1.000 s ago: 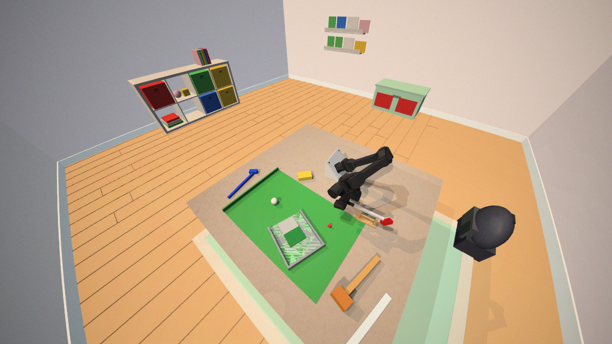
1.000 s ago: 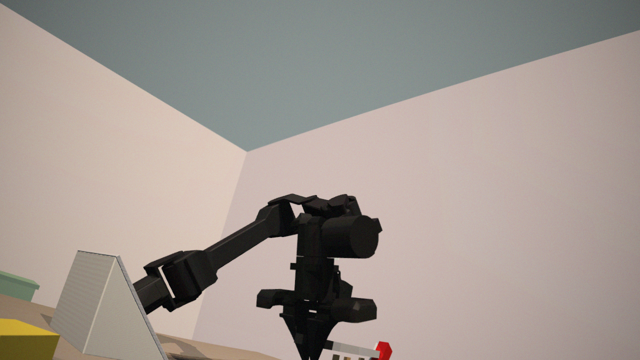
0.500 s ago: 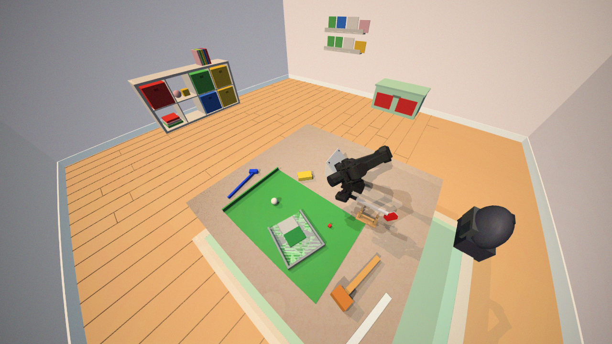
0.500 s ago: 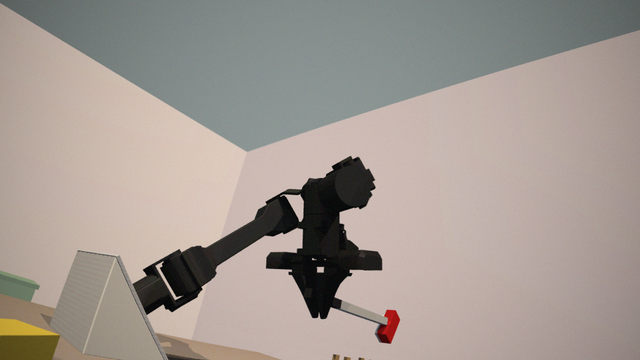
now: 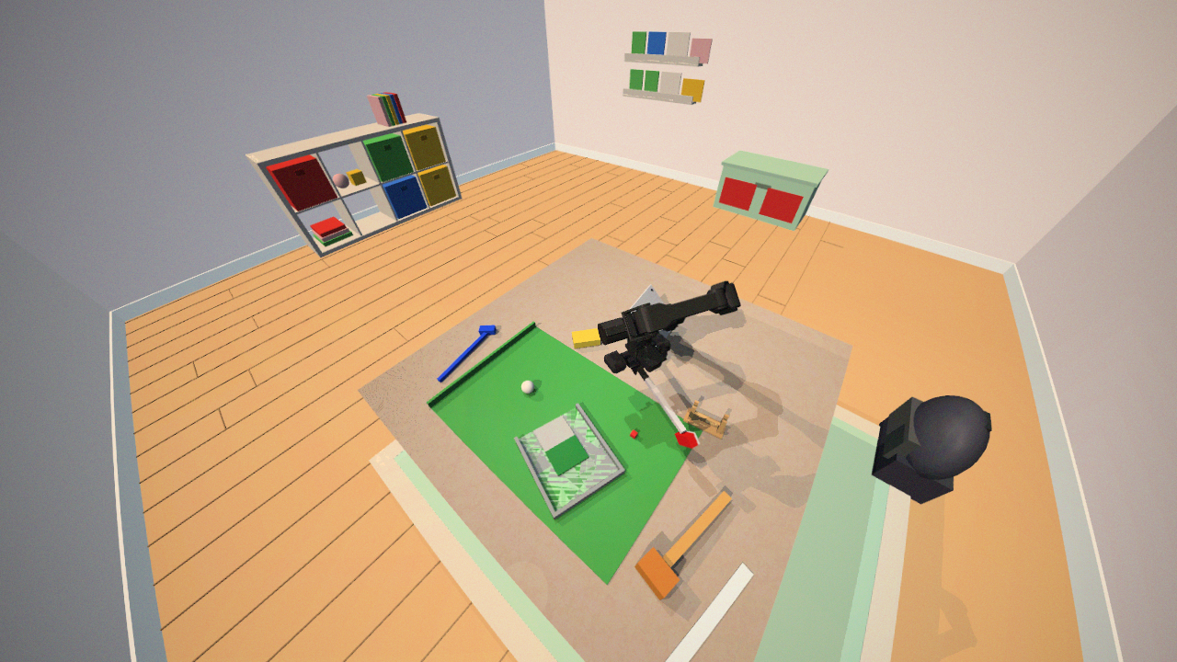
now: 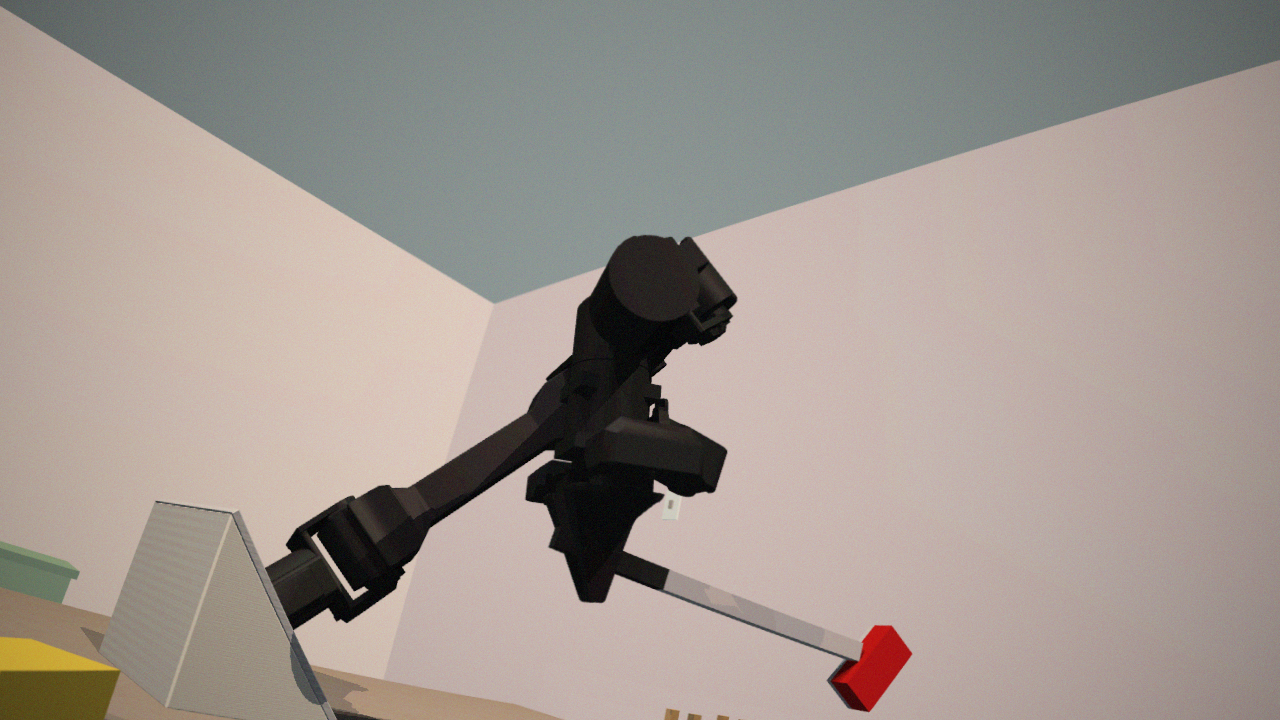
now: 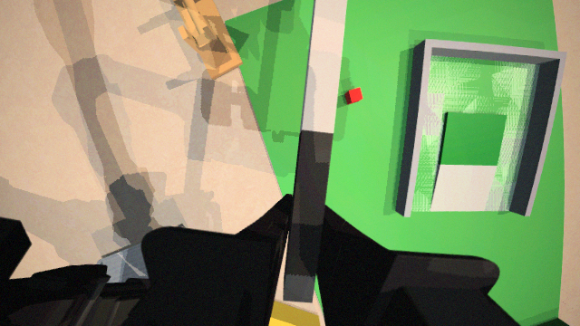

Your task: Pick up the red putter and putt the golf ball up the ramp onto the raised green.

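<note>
My gripper tip is 8 cm past the yellow block, 29 cm to the left of it and 12 cm above it. From my gripper tip the other things lie so: wooden stand: 8 cm behind, 22 cm to the left, 10 cm below; red putter: 4 cm ahead, 11 cm to the left, 1 cm above; small red cube: 10 cm ahead, 8 cm to the left, 13 cm below.
</note>
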